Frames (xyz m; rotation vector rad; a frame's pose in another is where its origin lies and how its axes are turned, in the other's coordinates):
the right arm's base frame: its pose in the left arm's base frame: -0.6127 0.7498 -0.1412 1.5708 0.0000 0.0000
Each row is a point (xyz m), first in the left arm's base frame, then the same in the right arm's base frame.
Working: the left arm's base frame: its pose in the right arm's base frame: 0.6127 0.1412 0.7498 -1.5708 0.0000 0.0000

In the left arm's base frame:
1: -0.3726 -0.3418 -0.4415
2: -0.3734 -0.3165 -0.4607
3: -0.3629 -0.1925 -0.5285
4: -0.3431 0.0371 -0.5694
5: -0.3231 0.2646 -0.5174
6: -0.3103 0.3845 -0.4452
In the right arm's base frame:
1: 0.2401 -0.3003 1.0916
2: 0.2393 -0.3195 1.0663
3: 0.2498 -0.3873 0.9423
4: 0.2696 -0.4282 0.7127
5: 0.2896 -0.3762 0.4852
6: 0.3024 -0.3040 0.3653

